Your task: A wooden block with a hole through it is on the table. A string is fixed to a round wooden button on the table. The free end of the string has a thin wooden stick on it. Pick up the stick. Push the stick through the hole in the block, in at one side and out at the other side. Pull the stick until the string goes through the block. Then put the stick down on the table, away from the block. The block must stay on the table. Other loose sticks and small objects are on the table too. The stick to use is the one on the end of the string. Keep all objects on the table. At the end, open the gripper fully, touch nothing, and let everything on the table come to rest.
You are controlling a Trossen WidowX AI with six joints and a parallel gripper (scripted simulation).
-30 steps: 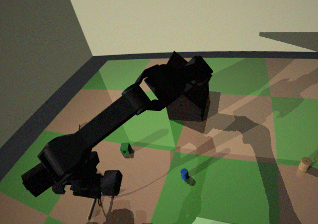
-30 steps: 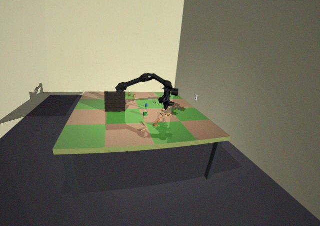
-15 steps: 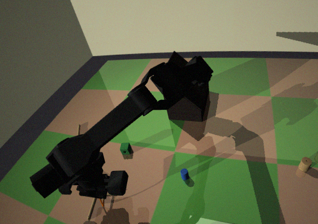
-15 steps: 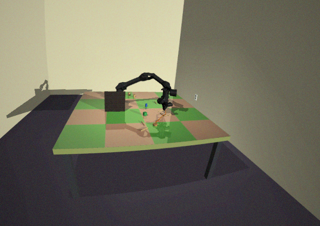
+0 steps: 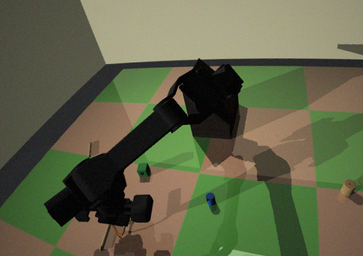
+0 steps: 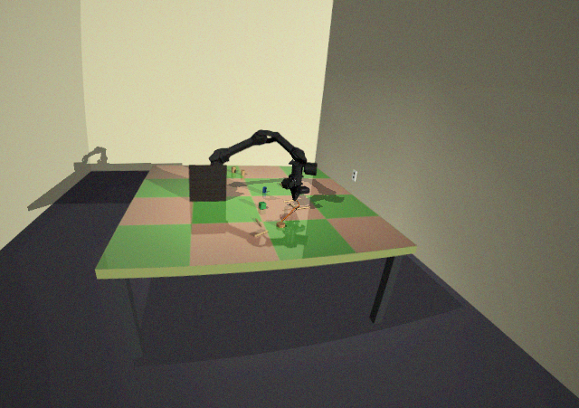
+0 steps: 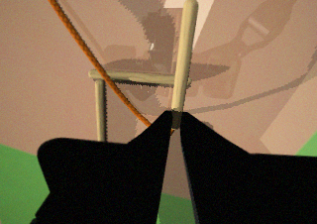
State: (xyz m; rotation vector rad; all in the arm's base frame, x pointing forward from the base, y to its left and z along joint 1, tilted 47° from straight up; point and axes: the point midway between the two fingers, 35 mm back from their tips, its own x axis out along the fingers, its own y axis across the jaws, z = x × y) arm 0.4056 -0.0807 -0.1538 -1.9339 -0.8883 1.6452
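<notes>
The green block lies 19 cm behind my gripper tip, 2 cm to the right of it and 1 cm below it. Round my gripper tip: thin stick (2 cm behind); then round wooden button (23 cm to the right, 16 cm behind, 2 cm below); then blue cylinder (20 cm to the left, 11 cm behind, 1 cm below).
</notes>
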